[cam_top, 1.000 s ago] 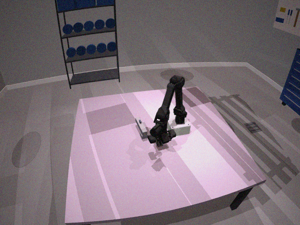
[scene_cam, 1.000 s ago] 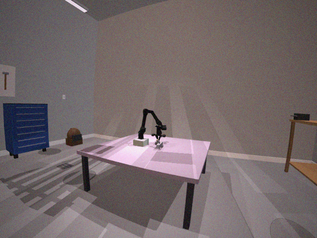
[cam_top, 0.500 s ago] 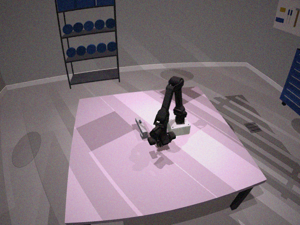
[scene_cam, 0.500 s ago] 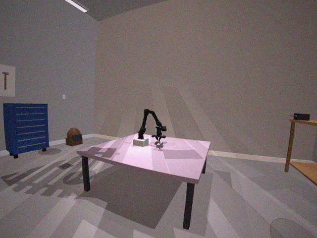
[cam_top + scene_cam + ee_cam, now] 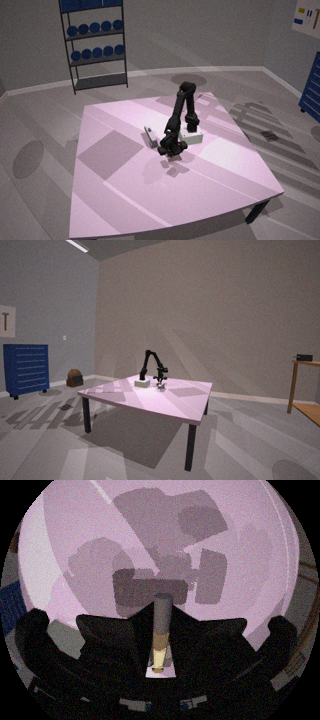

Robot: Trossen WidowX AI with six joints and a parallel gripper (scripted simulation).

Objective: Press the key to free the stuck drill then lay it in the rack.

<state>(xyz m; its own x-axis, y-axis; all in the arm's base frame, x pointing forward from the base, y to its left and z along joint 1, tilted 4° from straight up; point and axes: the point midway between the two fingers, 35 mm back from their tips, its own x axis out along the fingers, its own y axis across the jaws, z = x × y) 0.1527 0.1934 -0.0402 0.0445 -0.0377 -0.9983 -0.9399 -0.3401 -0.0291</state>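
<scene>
The drill lies 10 mm ahead of my gripper tip, 40 mm to the right of it and 30 mm above it. The rest, counted from my gripper tip: key 150 mm ahead, 210 mm to the right, 40 mm above; then grey rack 20 mm ahead, 50 mm to the right, 10 mm above.
</scene>
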